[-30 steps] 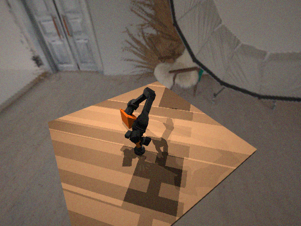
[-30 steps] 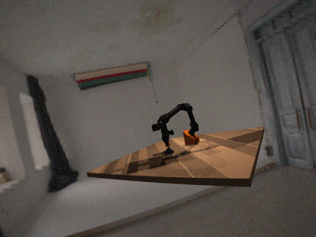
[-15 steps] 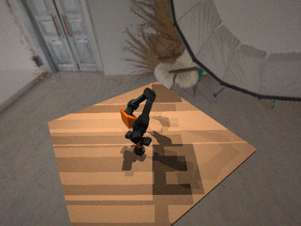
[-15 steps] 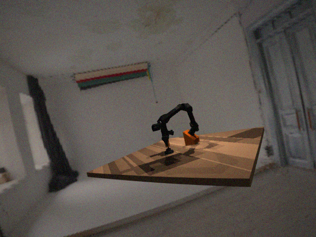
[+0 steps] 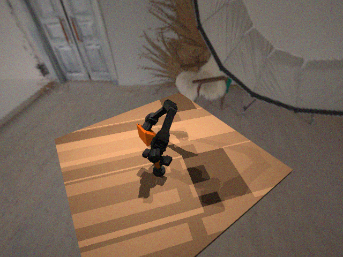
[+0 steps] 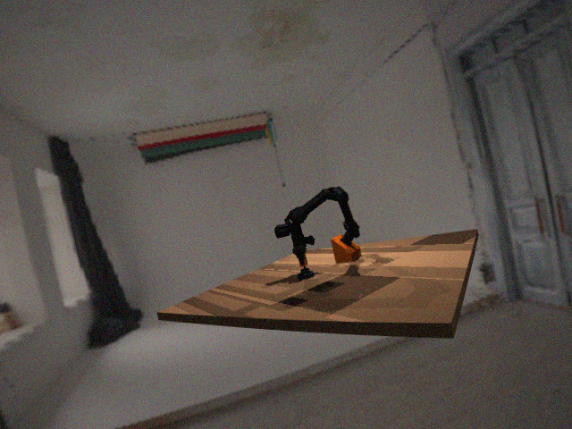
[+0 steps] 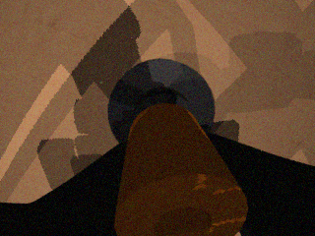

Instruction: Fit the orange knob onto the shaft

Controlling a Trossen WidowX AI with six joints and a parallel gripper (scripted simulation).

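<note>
My gripper tip is now 2 cm below the orange knob. Round my gripper tip: pedestal (4 cm below).
</note>
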